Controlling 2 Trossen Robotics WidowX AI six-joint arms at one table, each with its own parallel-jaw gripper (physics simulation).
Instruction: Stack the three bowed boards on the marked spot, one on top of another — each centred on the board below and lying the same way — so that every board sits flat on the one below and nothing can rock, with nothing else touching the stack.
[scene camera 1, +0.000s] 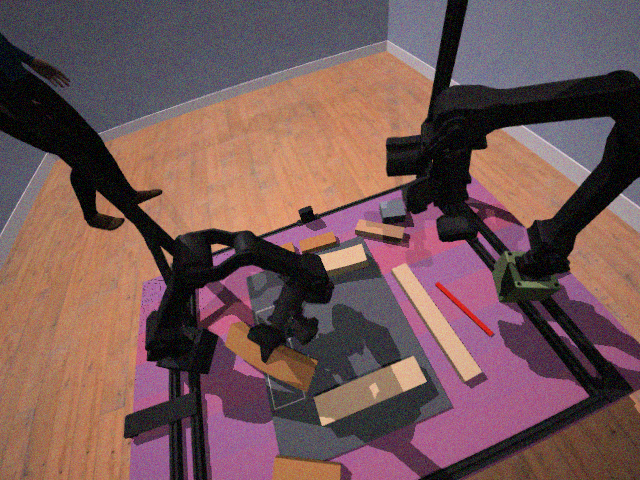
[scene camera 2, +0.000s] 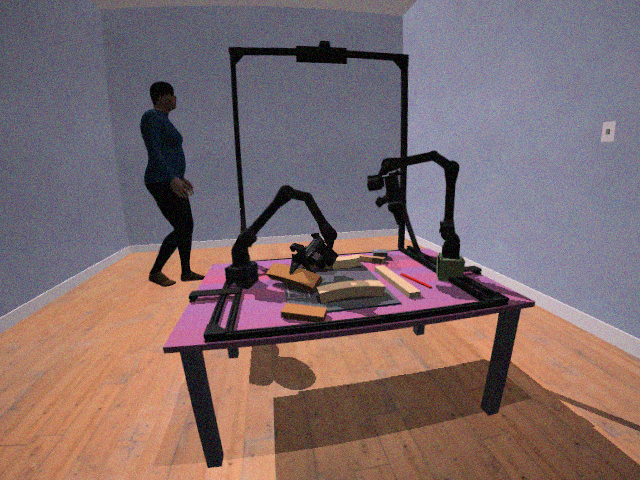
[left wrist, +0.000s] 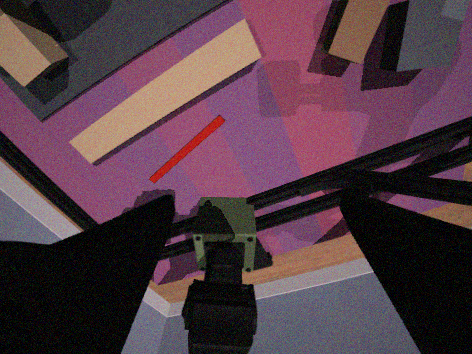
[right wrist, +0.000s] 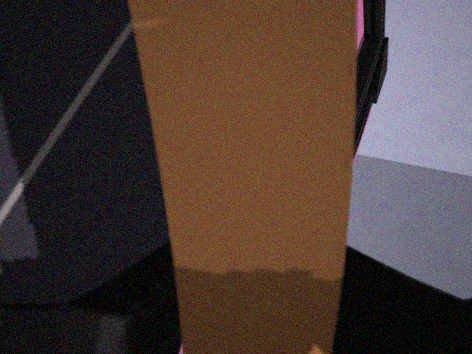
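Note:
A red stick (left wrist: 218, 121) rests on the table; in the right wrist view the stick is out of frame. I also see a marked spot (scene camera 1: 362, 329). Then there is the orange-brown bowed board (scene camera 1: 287, 365), clear of everything else but for the right gripper that holds it. I find the board (scene camera 2: 307, 280) from another camera as well, and the right wrist view shows the board (right wrist: 253, 116) too, while in the left wrist view the board is out of frame. What holds the board is my right gripper (scene camera 1: 268, 358), which is visible also as the gripper (scene camera 2: 291, 277) and, in its own wrist view, as the right gripper (right wrist: 250, 243). My left gripper (scene camera 1: 446, 223) is open and holds nothing, and the left wrist view shows that left gripper (left wrist: 257, 201) as well.

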